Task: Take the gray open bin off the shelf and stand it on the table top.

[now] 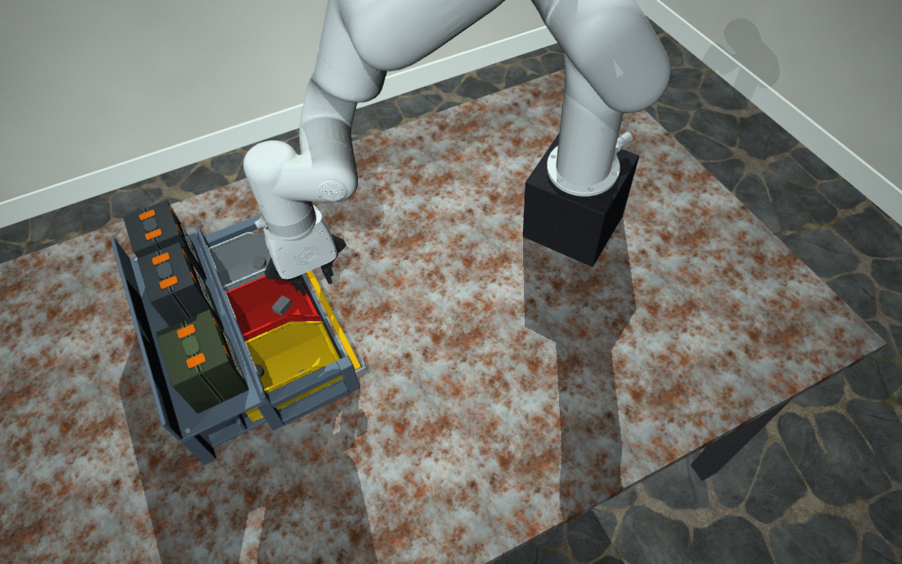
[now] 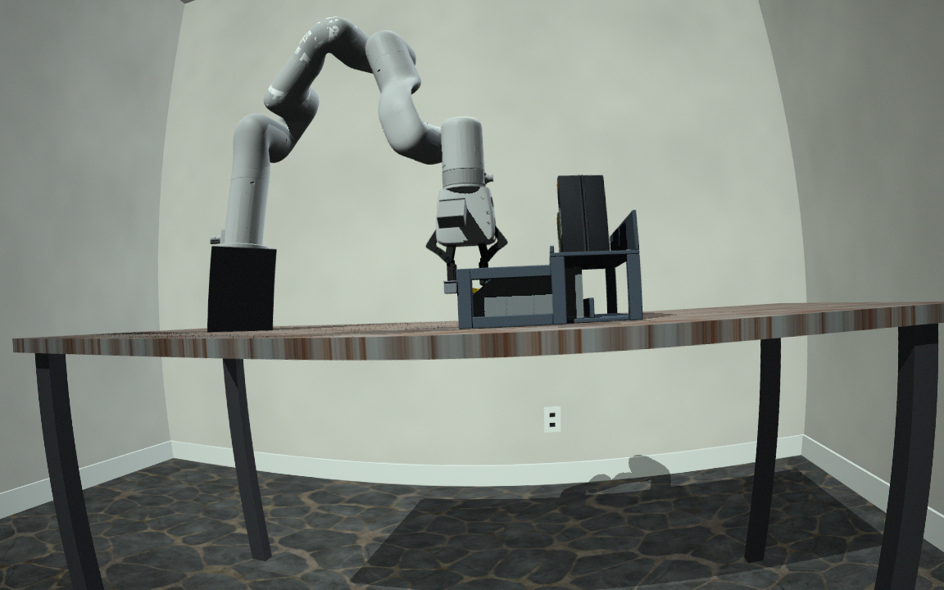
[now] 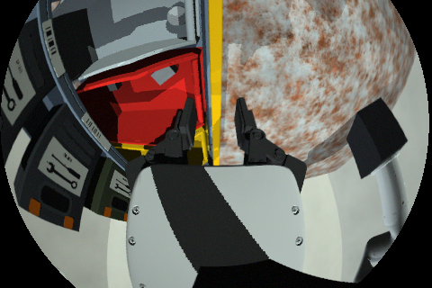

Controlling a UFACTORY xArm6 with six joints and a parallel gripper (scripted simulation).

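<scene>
The yellow strip lies 3 cm below my hand. Also, from my hand: yellow bin 11 cm ahead, 10 cm to the left, 4 cm below; gray open bin 9 cm ahead, 12 cm to the right, 4 cm below; red bin 10 cm ahead, 1 cm to the right, 4 cm below.
</scene>
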